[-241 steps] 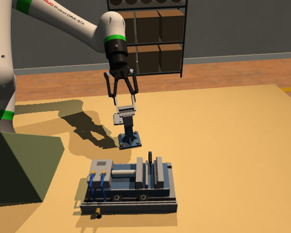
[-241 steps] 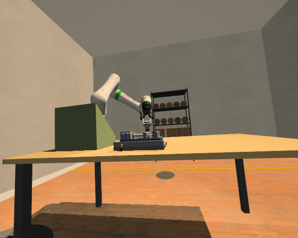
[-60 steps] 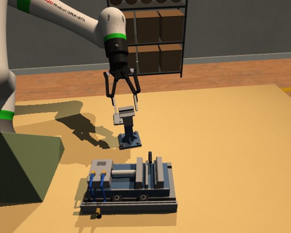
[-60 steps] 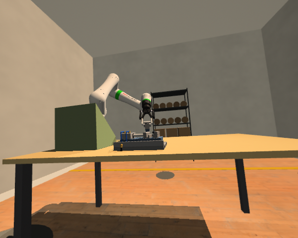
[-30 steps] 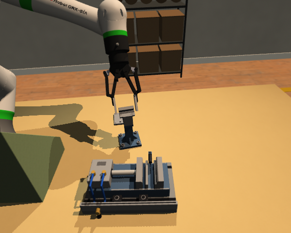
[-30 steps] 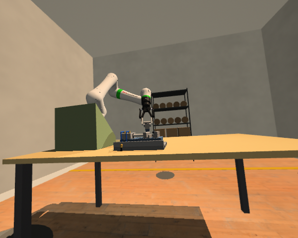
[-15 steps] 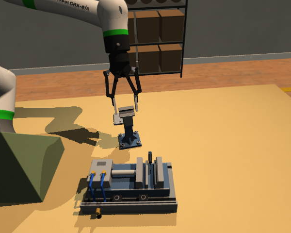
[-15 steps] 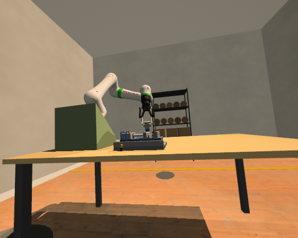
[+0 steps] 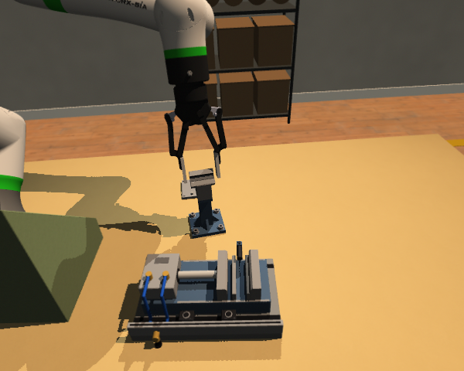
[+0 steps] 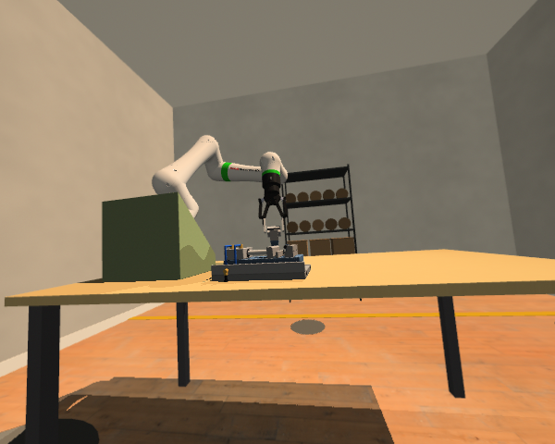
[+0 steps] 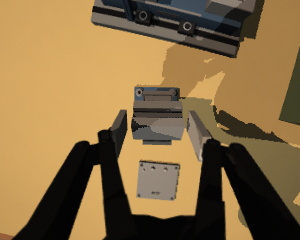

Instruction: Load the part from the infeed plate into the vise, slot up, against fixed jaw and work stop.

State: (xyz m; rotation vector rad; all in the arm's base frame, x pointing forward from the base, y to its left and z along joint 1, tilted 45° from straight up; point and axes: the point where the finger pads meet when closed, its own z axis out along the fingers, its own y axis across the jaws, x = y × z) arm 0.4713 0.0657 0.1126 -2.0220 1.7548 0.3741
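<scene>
Right now my hand is 1 cm to the left of the part and 2 cm above it. Also, from my hand: infeed plate (3 cm behind, 15 cm to the left, 18 cm below); V-block post (1 cm to the right, 12 cm below); work stop (8 cm ahead, 20 cm to the right, 9 cm below).
</scene>
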